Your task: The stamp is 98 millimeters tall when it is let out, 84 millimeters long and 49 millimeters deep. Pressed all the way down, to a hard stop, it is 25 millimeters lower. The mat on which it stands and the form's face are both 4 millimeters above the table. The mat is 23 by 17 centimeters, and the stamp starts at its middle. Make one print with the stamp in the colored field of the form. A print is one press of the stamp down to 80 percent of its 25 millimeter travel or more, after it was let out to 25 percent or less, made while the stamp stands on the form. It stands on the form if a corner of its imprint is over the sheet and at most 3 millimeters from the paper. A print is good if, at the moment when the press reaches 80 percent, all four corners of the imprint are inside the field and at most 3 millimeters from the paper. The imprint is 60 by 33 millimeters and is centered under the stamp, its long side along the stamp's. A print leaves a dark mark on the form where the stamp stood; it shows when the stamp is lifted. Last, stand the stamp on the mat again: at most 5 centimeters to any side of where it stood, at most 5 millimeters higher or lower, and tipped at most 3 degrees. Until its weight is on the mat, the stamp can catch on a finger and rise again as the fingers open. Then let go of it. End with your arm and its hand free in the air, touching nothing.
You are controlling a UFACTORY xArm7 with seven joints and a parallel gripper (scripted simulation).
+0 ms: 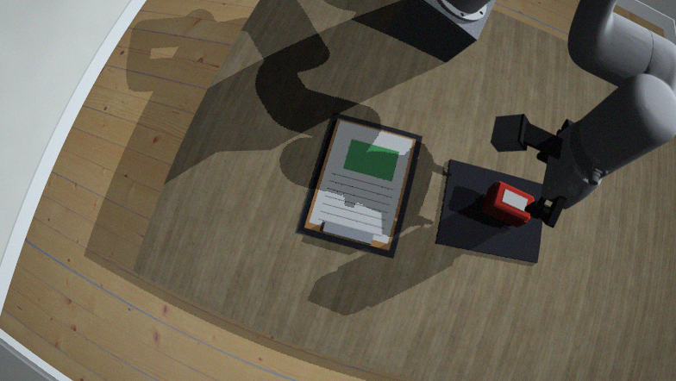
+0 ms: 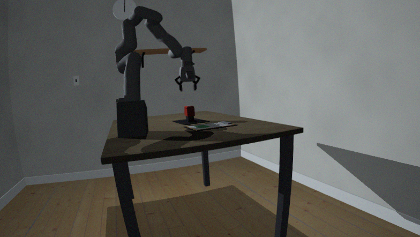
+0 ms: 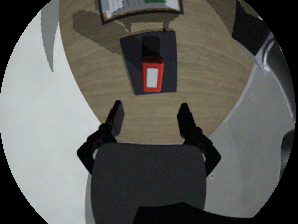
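The red stamp is 160 mm below my hand. Also, from my hand: mat: 210 mm below.
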